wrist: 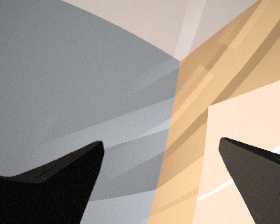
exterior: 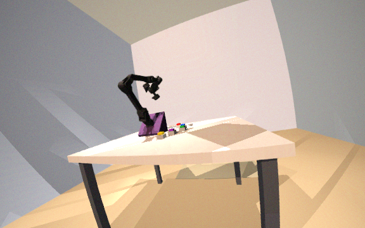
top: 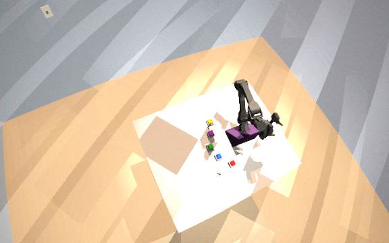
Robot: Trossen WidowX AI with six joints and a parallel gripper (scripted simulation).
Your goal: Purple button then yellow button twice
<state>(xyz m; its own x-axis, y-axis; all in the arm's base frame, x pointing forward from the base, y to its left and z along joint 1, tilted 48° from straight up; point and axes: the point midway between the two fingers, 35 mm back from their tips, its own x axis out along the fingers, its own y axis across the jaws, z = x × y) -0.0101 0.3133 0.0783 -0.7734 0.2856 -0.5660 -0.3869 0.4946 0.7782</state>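
Right now the purple button is 29 cm ahead of my gripper tip, 27 cm to the right of it and 34 cm below it. Also, from my gripper tip: green button 35 cm ahead, 17 cm to the right, 34 cm below; blue button 33 cm ahead, 8 cm to the right, 34 cm below; red button 26 cm ahead, 1 cm to the left, 34 cm below.
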